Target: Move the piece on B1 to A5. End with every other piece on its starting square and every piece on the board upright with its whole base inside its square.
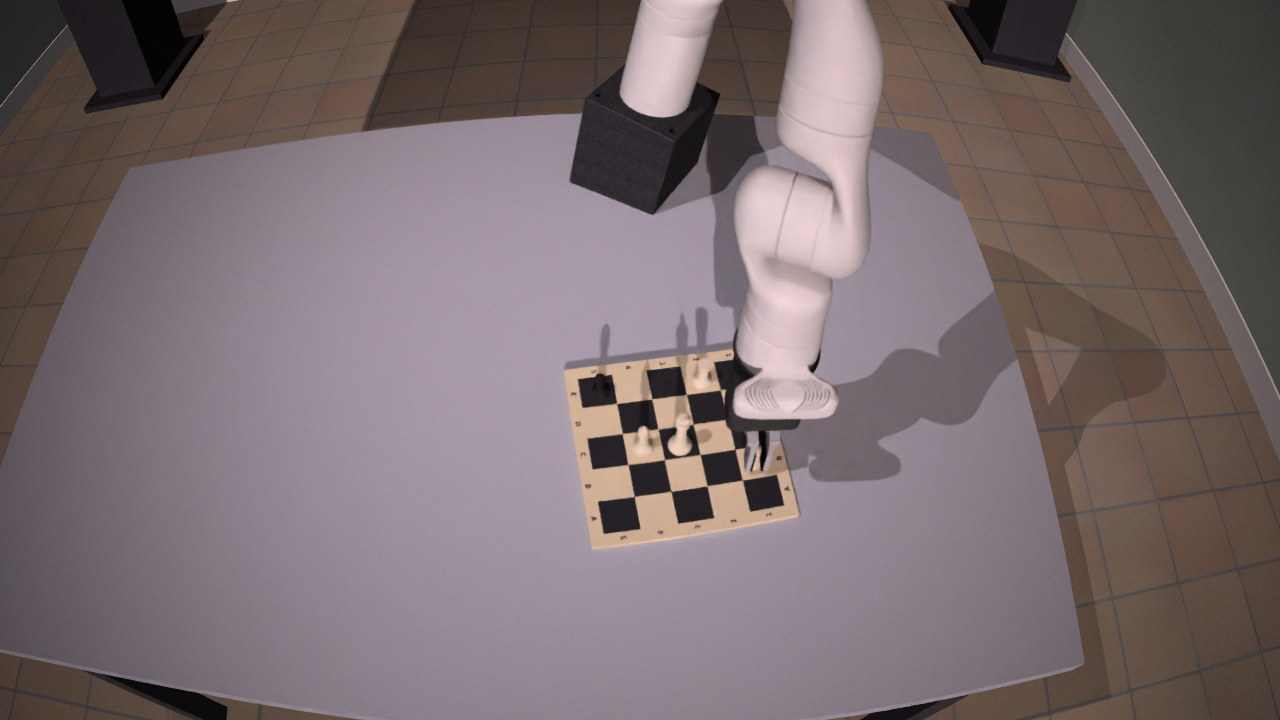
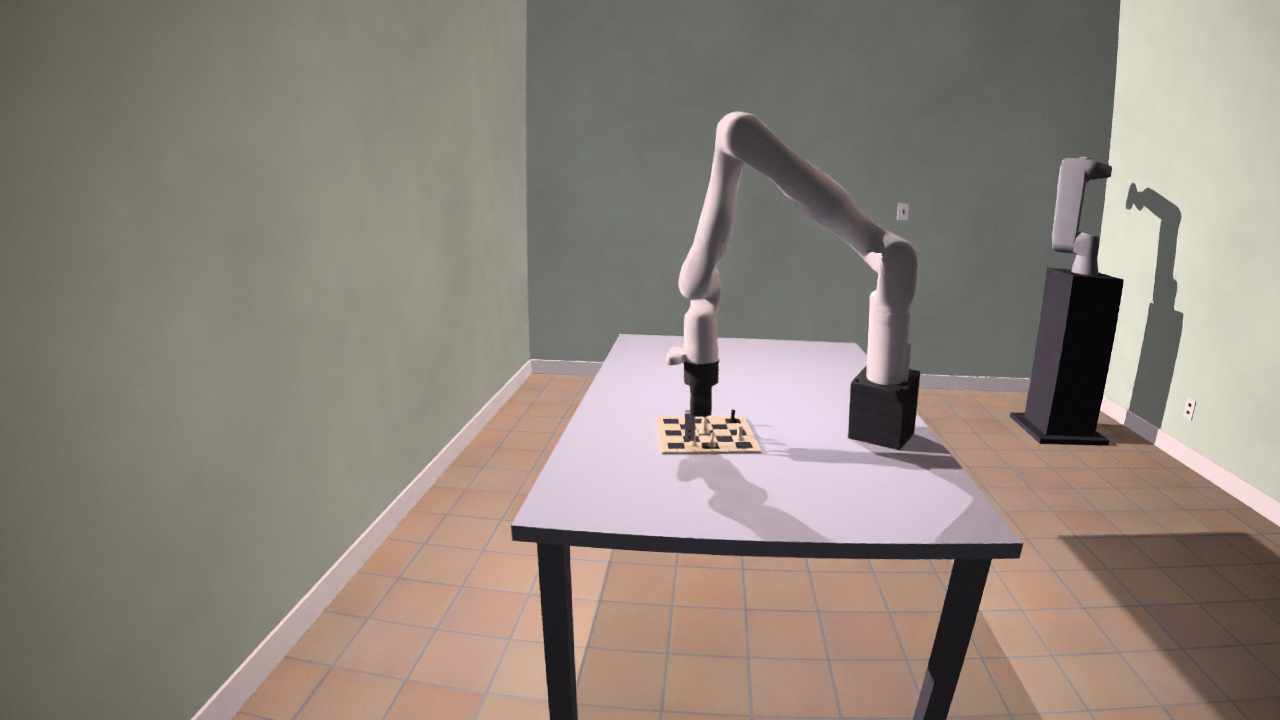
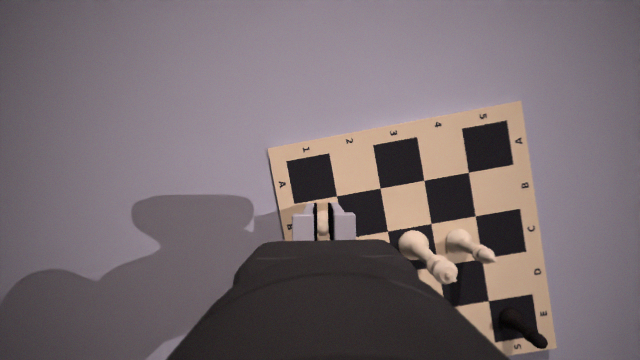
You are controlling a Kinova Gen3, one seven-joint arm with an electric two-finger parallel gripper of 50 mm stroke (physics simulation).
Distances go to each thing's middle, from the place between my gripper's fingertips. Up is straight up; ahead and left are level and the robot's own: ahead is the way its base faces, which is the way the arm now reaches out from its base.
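The chessboard (image 1: 629,499) is 8 cm to the right of my hand, 3 cm behind it and 2 cm below it. There's a black piece (image 3: 510,318) that's 16 cm to the right of my hand and 10 cm behind it, and going by their middles, of the things named here the black piece is the farthest from my hand. I can also see the tall white piece (image 1: 680,444), which is 3 cm behind my hand, 8 cm to the right of it and 2 cm above it.
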